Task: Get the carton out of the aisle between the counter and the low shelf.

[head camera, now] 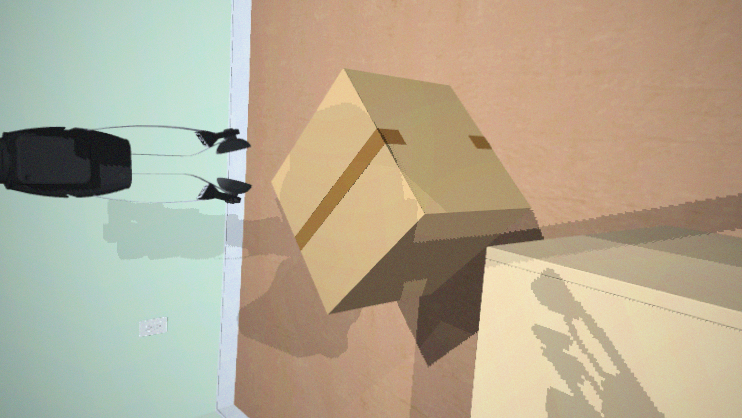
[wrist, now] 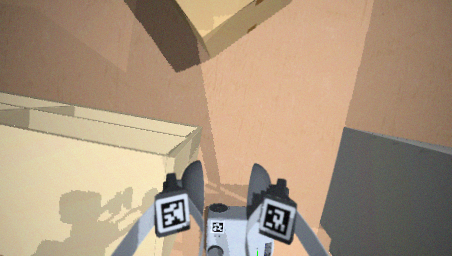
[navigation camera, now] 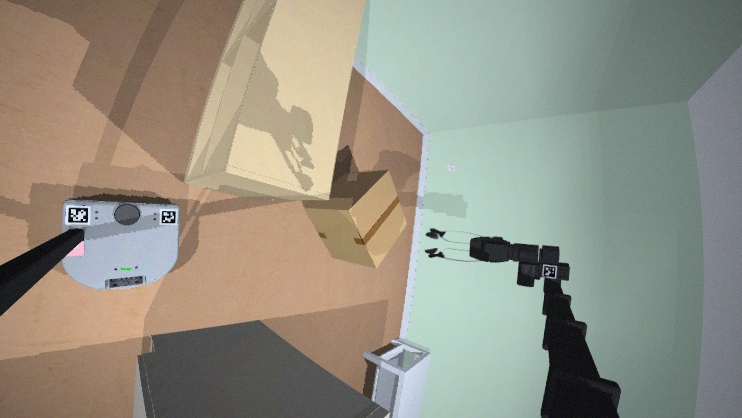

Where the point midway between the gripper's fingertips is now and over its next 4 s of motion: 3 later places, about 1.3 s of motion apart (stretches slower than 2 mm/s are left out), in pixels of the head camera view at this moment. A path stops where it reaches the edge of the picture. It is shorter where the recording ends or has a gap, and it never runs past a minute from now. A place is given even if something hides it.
The gripper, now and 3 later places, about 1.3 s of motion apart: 249,166; 302,163; 436,153; 698,134
